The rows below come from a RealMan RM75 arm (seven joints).
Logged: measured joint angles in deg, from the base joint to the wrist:
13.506, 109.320, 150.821, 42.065, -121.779, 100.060, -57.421
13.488, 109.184, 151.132, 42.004, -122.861, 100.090, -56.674
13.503, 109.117, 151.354, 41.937, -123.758, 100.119, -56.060
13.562, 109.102, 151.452, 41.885, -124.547, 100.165, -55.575
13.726, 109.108, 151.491, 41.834, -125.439, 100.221, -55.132
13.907, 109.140, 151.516, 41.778, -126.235, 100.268, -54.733
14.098, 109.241, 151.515, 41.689, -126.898, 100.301, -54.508
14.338, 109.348, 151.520, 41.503, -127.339, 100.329, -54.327
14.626, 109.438, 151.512, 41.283, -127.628, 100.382, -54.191
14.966, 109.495, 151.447, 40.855, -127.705, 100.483, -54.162
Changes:
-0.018, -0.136, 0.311, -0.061, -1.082, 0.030, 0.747
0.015, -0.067, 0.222, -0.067, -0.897, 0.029, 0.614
0.059, -0.015, 0.098, -0.052, -0.789, 0.046, 0.485
0.164, 0.006, 0.039, -0.051, -0.892, 0.056, 0.443
0.181, 0.032, 0.025, -0.056, -0.796, 0.047, 0.399
0.191, 0.101, -0.001, -0.089, -0.663, 0.033, 0.225
0.240, 0.107, 0.005, -0.186, -0.441, 0.028, 0.181
0.288, 0.090, -0.008, -0.220, -0.289, 0.053, 0.136
0.340, 0.057, -0.065, -0.428, -0.077, 0.101, 0.029

